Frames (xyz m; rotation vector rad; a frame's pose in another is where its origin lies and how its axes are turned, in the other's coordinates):
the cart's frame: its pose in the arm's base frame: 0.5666 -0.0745 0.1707 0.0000 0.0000 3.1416
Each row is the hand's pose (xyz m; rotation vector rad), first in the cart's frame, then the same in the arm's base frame.
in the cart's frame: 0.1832 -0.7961 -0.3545 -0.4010 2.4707 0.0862
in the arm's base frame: 0.3834 0.7216 -0.1838 2.8835 0.4680 -0.9639
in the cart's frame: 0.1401 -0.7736 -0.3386 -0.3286 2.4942 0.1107
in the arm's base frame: 0.4265 0.6991 -0.1679 2.8853 0.3801 -0.9386
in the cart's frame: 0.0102 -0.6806 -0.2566 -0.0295 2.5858 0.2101
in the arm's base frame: 0.5564 0.6061 -0.0859 2.8736 0.0328 -0.8090
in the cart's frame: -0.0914 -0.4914 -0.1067 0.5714 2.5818 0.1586
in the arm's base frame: 0.6580 0.4169 0.0640 2.8645 -0.6340 -0.7388
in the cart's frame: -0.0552 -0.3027 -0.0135 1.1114 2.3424 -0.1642
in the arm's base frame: 0.6218 0.2282 0.1572 -2.6277 1.2467 0.8124
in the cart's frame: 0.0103 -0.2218 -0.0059 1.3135 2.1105 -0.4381
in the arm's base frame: 0.5563 0.1473 0.1648 -2.2691 1.4122 0.8655
